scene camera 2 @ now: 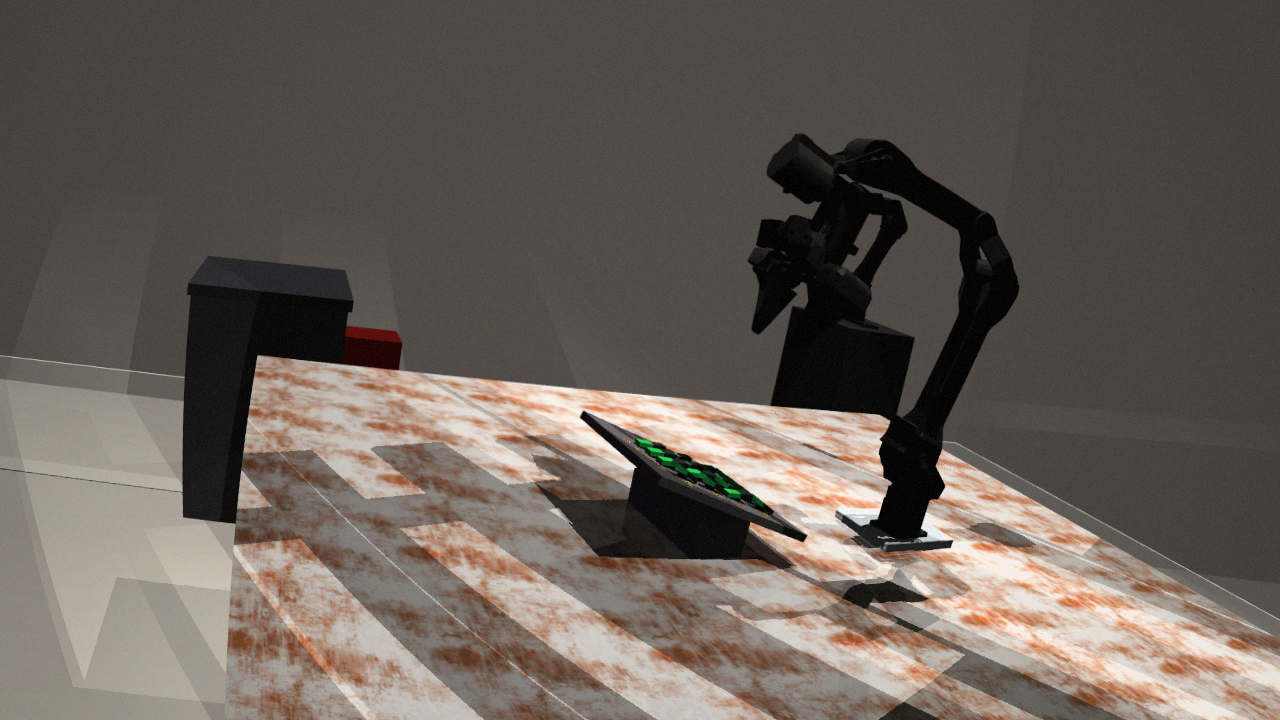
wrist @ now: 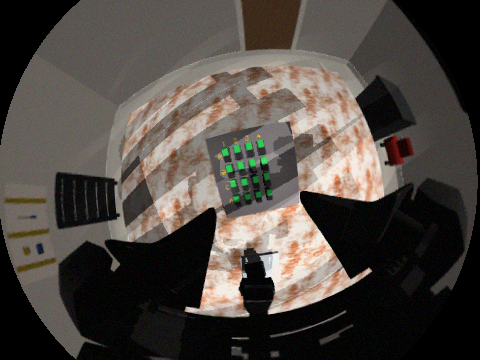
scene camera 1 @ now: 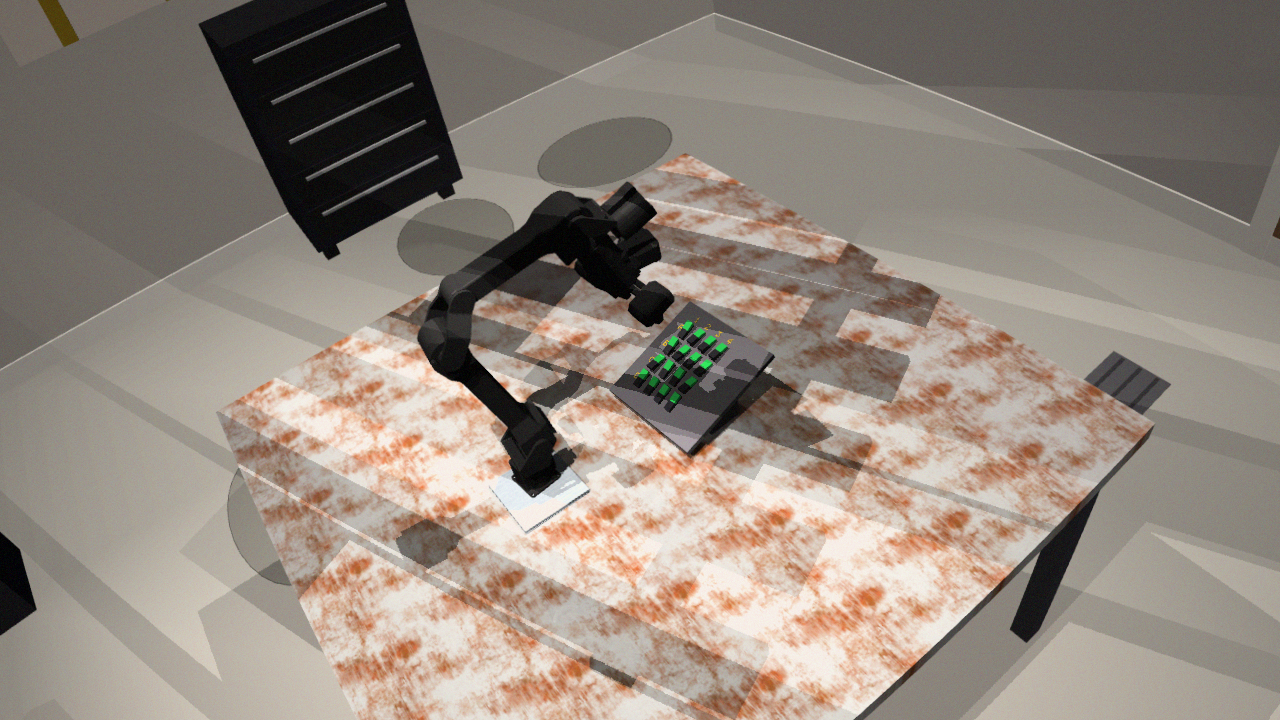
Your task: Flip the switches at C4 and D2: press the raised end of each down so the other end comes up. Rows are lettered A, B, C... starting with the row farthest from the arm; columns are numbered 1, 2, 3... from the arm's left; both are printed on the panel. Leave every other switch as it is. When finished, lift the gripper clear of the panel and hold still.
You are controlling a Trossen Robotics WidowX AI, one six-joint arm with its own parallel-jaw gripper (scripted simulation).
Labels:
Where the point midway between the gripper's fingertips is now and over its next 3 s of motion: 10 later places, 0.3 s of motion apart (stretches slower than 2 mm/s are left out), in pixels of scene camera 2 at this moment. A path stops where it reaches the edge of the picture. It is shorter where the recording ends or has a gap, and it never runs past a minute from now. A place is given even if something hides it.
My gripper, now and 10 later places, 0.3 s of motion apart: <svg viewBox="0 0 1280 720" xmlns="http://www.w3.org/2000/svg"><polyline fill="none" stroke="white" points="773,340 747,376 732,425 720,445 714,452 711,459 710,463 710,464 710,464 710,465 709,466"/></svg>

